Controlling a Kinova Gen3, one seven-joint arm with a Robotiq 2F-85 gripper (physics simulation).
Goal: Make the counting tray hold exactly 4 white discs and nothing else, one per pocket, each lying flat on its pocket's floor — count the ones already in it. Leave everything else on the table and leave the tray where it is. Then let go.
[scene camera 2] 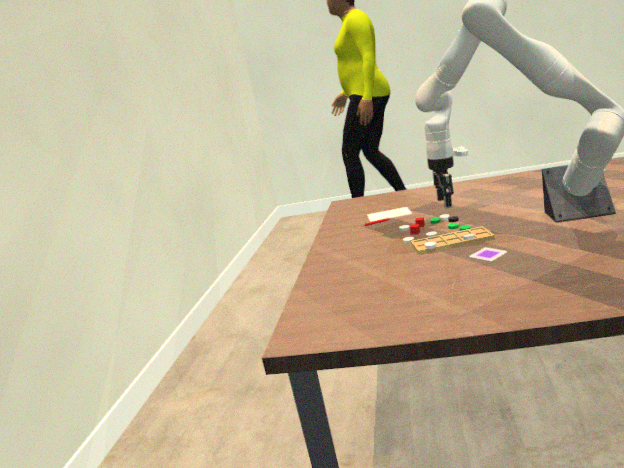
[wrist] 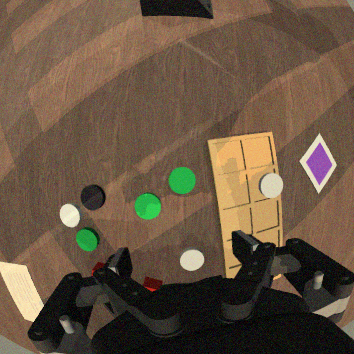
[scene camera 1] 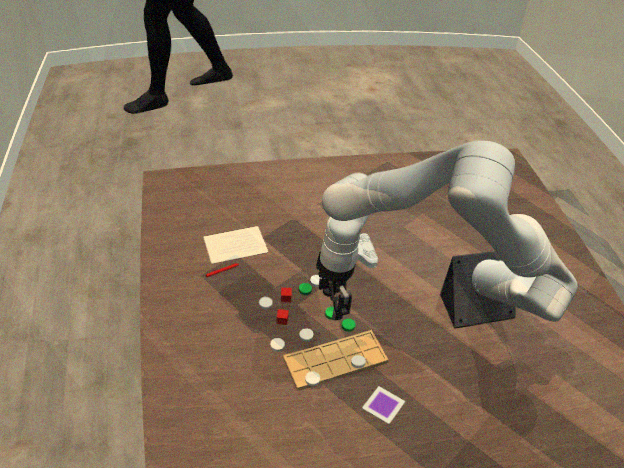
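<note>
The tan counting tray (scene camera 1: pixel 335 365) (scene camera 2: pixel 443 240) (wrist: pixel 232 187) has two rows of pockets. One white disc (scene camera 1: pixel 358 360) (scene camera 2: pixel 468 236) (wrist: pixel 271 185) is in its front row, second pocket from the right. Another white disc (scene camera 1: pixel 312 377) (scene camera 2: pixel 429 245) is at the front row's left end, near a divider; I cannot tell whether it lies flat. Loose white discs lie behind or left of the tray: one (scene camera 1: pixel 306 333) (scene camera 2: pixel 431 234) (wrist: pixel 192 260), one (scene camera 1: pixel 277 344) (scene camera 2: pixel 408 240), one (scene camera 1: pixel 265 302) (scene camera 2: pixel 404 228) and one (scene camera 1: pixel 315 279) (scene camera 2: pixel 444 216) (wrist: pixel 70 215). My gripper (scene camera 1: pixel 335 304) (scene camera 2: pixel 444 202) (wrist: pixel 181 250) is open and empty above the table, behind the tray.
Green discs (scene camera 1: pixel 348 324) (scene camera 2: pixel 465 227) (wrist: pixel 182 180) and a black disc (scene camera 2: pixel 453 218) (wrist: pixel 93 197) lie behind the tray. Two red cubes, one (scene camera 1: pixel 286 294) and one (scene camera 1: pixel 282 316), stand among the loose discs. A purple card (scene camera 1: pixel 384 404), a red pen (scene camera 1: pixel 222 270) and paper (scene camera 1: pixel 235 244) lie farther out.
</note>
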